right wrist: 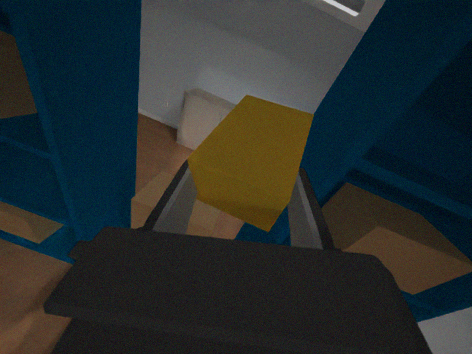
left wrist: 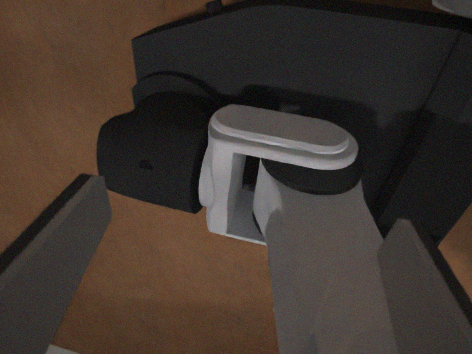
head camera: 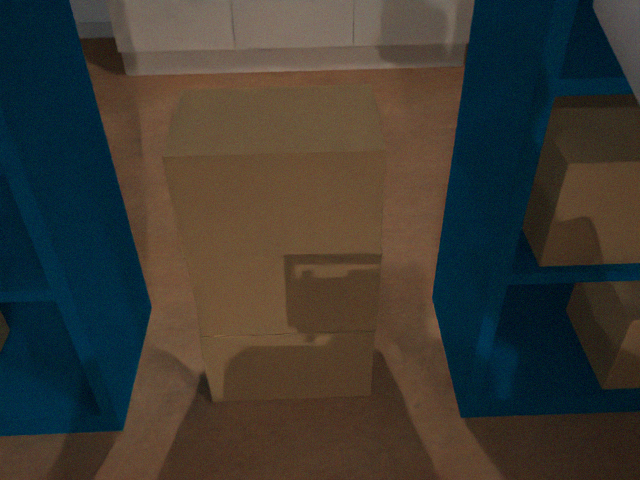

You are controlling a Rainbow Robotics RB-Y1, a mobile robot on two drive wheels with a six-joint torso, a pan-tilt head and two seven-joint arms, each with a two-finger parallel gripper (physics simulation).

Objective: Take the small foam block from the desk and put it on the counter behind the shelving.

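Places are measured from the robot's base along level axes (x up, y back, z right), in metres.
Where they show: left gripper, between the fingertips: (left wrist: 246, 215); right gripper, between the fingertips: (right wrist: 243, 173).
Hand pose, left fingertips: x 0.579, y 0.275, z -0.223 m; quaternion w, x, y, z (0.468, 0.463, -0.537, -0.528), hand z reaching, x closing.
After its pixels a point has its place.
The small foam block (right wrist: 250, 160) @(x 1.492, y -0.569, z 0.109 m) is yellow and held between the fingers of my right gripper (right wrist: 243, 173) @(x 1.474, y -0.583, z 0.110 m), which is shut on it, in the right wrist view. The counter (head camera: 294, 25) @(x 0.271, y -3.063, z -0.121 m) (right wrist: 202, 117) @(x 0.645, y -3.046, z -0.667 m) is a pale, low cabinet. It stands beyond the gap between the blue shelving units, and the block partly covers it in the right wrist view. Its top is outside the head view. My left gripper (left wrist: 246, 215) @(x 0.579, y 0.275, z -0.223 m) is open, with its fingers wide apart in front of the robot's own dark base. Neither gripper shows in the head view. The desk does not show.
Large brown boxes (head camera: 273, 206) @(x 0.679, y -1.024, z -0.095 m) (right wrist: 155, 192) @(x 0.811, y -1.119, z -0.239 m) stand stacked in the gap. A blue shelving unit (head camera: 87, 206) @(x 0.594, y -1.146, z -0.544 m) (right wrist: 100, 100) @(x 1.189, y -1.137, z -0.544 m) stands on the left, another (head camera: 491, 155) @(x 0.744, y -1.109, z 0.373 m) (right wrist: 360, 100) @(x 1.574, y -1.093, z 0.373 m) on the right with brown boxes inside. Floor strips run on both sides of the stack.
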